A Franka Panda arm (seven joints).
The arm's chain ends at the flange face. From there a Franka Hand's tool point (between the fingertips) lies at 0.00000 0.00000 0.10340 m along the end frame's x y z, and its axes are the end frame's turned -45 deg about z.
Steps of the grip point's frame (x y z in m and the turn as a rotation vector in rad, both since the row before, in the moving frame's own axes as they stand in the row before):
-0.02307, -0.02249, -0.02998, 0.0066, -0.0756, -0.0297
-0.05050, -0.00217, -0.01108, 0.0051, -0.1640, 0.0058
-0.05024, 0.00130, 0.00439, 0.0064, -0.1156, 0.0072
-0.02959, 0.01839, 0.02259, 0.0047, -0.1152, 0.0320
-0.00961, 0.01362, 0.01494, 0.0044, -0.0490, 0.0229
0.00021, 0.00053, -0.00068, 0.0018, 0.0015, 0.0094
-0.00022, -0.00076, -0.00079, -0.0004, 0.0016, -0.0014
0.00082, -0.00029, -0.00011, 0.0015, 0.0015, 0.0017
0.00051, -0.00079, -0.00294, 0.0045, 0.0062, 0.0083
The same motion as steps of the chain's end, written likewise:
-0.02629, -0.00472, -0.02968, -0.0488, -0.0581, -0.0297
-0.02490, 0.02264, -0.00969, -0.1124, -0.1196, 0.0058
-0.02568, 0.02851, 0.00508, -0.0772, -0.0863, 0.0072
0.00096, 0.02601, 0.02328, -0.0781, -0.0848, 0.0320
0.00678, 0.01321, 0.01507, -0.0315, -0.0378, 0.0229
0.00054, 0.00047, -0.00068, 0.0023, -0.0002, 0.0094
-0.00084, -0.00029, -0.00079, 0.0008, 0.0014, -0.0014
0.00037, -0.00057, -0.00011, 0.0021, 0.0000, 0.0017
-0.00033, -0.00014, -0.00294, 0.0076, 0.0012, 0.0083

